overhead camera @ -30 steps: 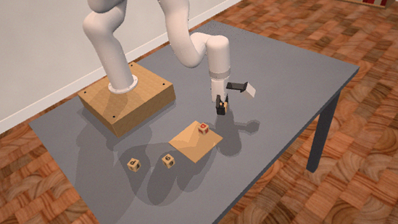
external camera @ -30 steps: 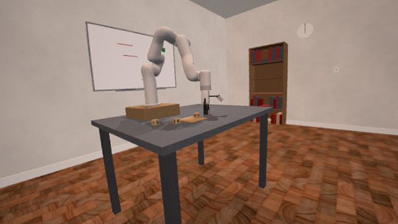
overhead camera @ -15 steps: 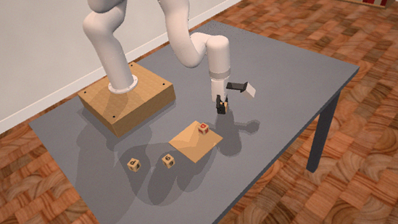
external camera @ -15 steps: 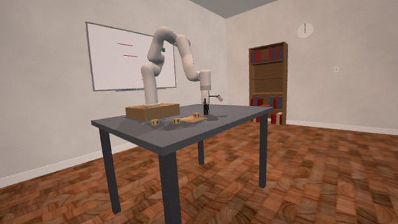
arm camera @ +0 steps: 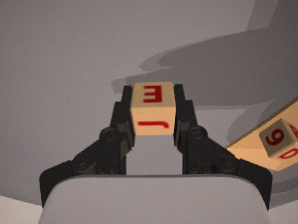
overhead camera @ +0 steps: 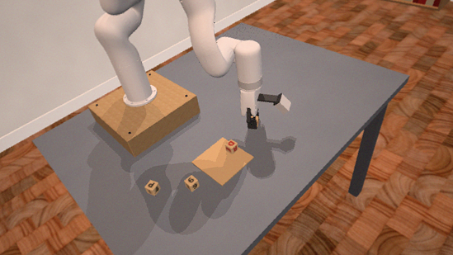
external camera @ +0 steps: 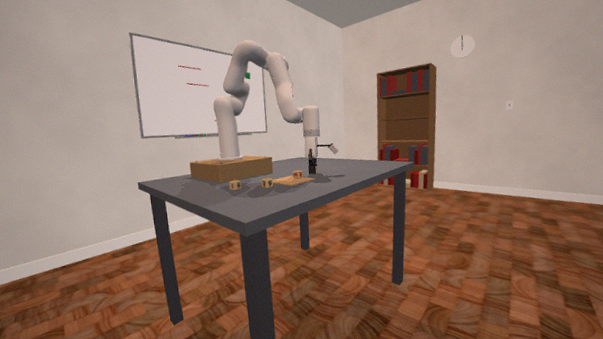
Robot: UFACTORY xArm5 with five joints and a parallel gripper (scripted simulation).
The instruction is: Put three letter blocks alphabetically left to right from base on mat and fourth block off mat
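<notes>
Right now my hand is 5 cm short of the tan mat, 18 cm to the left of it and 2 cm above it. Also, from my hand: wooden block 4 cm ahead, 13 cm to the right.
</notes>
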